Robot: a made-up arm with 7 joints.
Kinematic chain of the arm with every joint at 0, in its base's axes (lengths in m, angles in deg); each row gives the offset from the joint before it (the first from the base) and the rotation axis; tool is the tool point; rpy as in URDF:
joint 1: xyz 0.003 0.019 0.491 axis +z
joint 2: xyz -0.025 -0.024 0 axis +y
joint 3: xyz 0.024 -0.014 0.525 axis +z
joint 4: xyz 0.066 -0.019 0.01 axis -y
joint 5: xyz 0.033 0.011 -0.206 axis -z
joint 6: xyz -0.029 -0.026 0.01 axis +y
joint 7: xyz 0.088 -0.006 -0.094 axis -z
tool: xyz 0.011 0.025 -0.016 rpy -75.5 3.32 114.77
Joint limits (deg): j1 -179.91..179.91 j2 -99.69..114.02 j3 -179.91..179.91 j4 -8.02..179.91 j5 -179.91..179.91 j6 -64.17..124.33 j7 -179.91..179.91
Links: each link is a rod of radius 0.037 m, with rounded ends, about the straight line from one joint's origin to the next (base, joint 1, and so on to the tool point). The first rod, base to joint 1, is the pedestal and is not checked.
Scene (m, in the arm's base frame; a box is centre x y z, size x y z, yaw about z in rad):
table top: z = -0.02
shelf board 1: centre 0 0.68 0.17 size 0.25 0.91 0.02 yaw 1.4
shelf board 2: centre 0 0.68 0.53 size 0.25 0.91 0.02 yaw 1.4
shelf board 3: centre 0 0.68 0.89 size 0.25 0.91 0.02 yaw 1.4
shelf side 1: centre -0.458 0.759 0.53 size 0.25 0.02 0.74 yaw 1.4
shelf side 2: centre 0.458 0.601 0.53 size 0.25 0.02 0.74 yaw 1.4
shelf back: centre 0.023 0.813 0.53 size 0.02 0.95 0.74 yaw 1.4
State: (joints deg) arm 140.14 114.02 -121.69 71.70 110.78 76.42 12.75
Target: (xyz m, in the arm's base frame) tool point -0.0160 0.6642 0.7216
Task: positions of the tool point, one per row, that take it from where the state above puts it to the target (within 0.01 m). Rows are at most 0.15 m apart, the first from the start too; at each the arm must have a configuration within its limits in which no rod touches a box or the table.
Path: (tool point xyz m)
1: -0.0982 0.5775 0.3867
2: -0.1104 0.5053 0.3864
3: -0.1193 0.4277 0.3790
4: -0.1129 0.4558 0.4894
5: -0.0894 0.4575 0.6069
6: -0.0566 0.4288 0.7216
7: -0.0422 0.5103 0.7360
8: -0.0283 0.5900 0.7354
9: -0.0159 0.6642 0.7216

